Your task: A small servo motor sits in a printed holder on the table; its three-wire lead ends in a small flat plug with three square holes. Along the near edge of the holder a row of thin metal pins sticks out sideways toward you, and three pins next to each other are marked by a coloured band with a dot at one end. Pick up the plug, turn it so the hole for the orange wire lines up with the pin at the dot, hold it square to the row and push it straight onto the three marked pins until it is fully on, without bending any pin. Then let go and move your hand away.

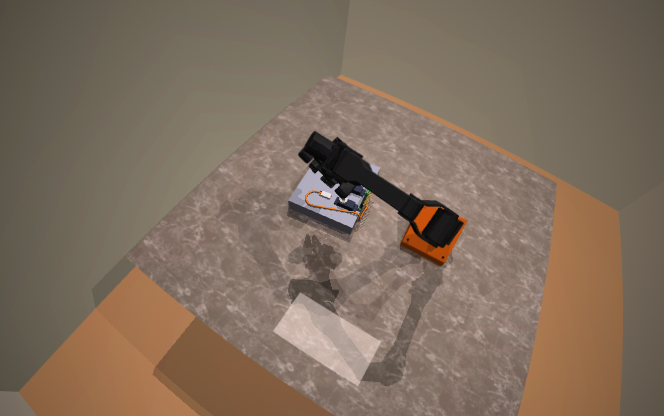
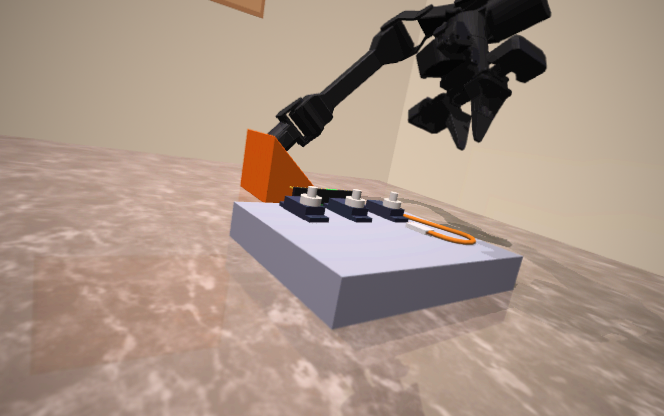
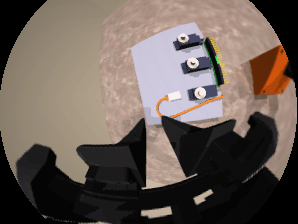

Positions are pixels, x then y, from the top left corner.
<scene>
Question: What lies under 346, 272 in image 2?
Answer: A grey printed holder.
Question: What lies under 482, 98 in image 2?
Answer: The gripper.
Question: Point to a grey printed holder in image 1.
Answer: At 310, 182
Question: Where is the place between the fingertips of the gripper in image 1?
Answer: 318, 175
</scene>
